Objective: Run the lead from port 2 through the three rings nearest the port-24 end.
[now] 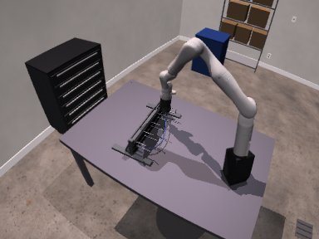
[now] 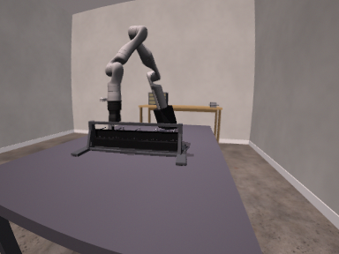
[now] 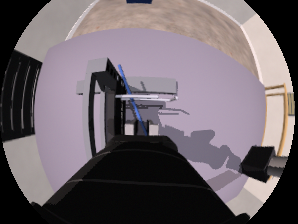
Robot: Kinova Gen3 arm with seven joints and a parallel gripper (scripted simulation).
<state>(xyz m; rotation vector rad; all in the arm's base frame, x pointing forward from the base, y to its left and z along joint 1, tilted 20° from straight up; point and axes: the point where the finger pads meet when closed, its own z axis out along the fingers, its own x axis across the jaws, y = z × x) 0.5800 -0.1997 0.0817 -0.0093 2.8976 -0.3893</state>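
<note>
Now: hand 6 cm short of the black rack, 15 cm to the right of it and 2 cm above it.
</note>
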